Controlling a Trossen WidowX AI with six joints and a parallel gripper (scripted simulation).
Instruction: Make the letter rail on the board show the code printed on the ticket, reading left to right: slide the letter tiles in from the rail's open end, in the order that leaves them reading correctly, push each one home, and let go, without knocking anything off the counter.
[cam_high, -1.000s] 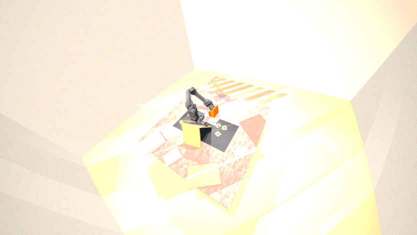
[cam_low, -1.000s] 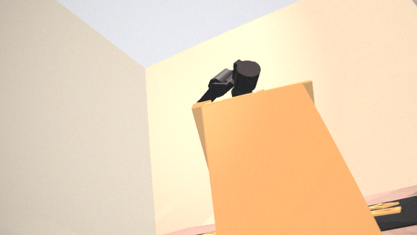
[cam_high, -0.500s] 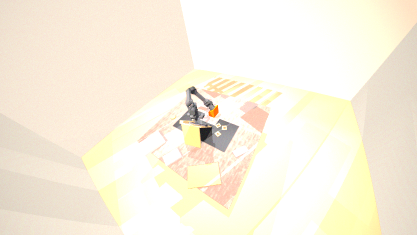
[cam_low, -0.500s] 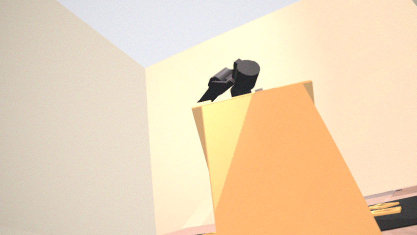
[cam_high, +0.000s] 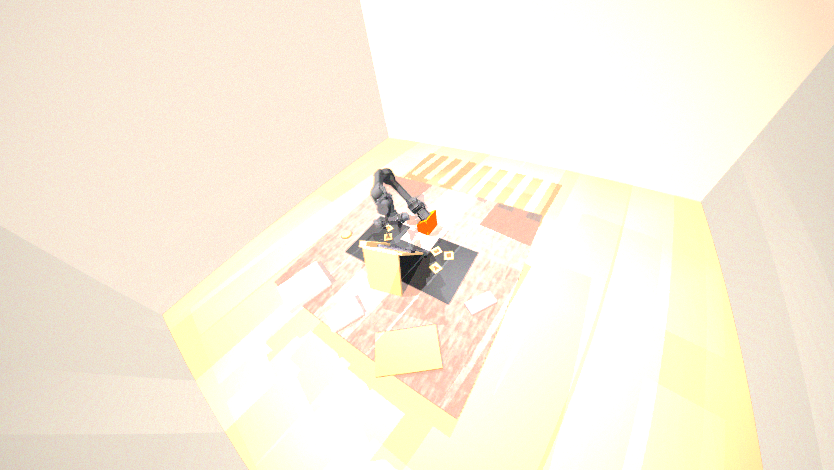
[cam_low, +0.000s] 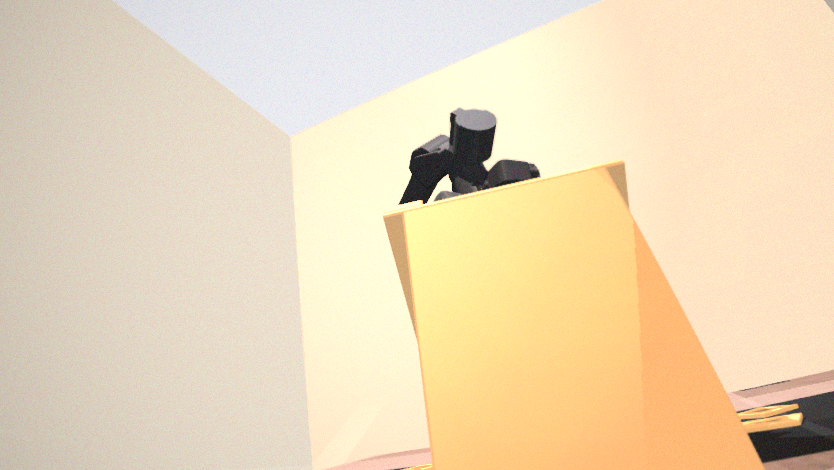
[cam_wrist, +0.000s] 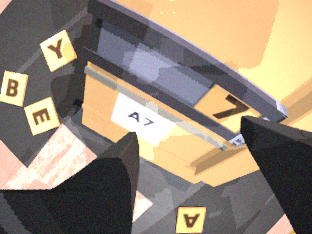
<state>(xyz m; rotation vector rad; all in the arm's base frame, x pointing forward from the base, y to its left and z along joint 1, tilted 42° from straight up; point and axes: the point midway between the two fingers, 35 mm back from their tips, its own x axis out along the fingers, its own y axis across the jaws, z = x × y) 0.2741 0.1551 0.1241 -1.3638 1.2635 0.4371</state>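
Right now my gripper tip is 23 cm above the letter tile, 21 cm to the left of it and 8 cm past it. From my gripper tip the other things lie so: white ticket 15 cm below, 3 cm behind, 1 cm to the left; flat yellow slab 39 cm to the left, 37 cm ahead, 22 cm below; black mat 23 cm below, 10 cm behind, 1 cm to the right.
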